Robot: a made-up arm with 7 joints. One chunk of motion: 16 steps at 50 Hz.
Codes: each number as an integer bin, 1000 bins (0 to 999) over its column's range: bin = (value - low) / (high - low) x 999, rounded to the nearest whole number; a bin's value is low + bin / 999 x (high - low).
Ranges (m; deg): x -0.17..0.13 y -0.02..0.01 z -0.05..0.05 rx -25..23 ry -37..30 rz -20..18
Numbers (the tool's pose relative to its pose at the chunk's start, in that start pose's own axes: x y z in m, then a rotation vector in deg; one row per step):
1: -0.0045 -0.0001 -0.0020 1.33 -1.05 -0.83
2: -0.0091 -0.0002 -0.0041 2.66 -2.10 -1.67
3: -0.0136 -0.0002 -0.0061 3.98 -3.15 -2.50
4: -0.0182 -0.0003 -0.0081 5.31 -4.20 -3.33
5: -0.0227 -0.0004 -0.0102 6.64 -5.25 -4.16
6: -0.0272 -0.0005 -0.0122 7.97 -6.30 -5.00
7: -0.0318 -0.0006 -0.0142 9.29 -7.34 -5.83
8: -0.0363 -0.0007 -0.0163 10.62 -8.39 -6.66
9: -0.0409 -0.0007 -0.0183 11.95 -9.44 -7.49
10: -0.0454 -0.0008 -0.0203 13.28 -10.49 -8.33
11: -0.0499 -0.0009 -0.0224 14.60 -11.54 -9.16
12: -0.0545 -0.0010 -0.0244 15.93 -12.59 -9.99
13: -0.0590 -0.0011 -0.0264 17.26 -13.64 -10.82
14: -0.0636 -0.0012 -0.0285 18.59 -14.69 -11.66
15: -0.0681 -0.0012 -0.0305 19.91 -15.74 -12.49
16: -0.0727 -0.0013 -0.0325 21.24 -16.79 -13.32
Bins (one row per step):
1: 551 663 480 548 536 504
2: 536 659 459 576 520 482
3: 521 659 439 603 505 460
4: 505 656 419 631 489 438
5: 491 653 398 659 473 416
6: 476 649 378 686 458 394
7: 460 646 358 714 442 373
8: 445 643 337 741 427 351
9: 430 643 317 769 411 329
10: 415 639 297 797 395 307
11: 400 636 276 824 380 285
12: 385 633 256 852 364 263
13: 370 629 236 880 348 241
14: 354 626 215 907 333 219
15: 339 626 195 935 317 197
16: 324 623 175 962 301 176

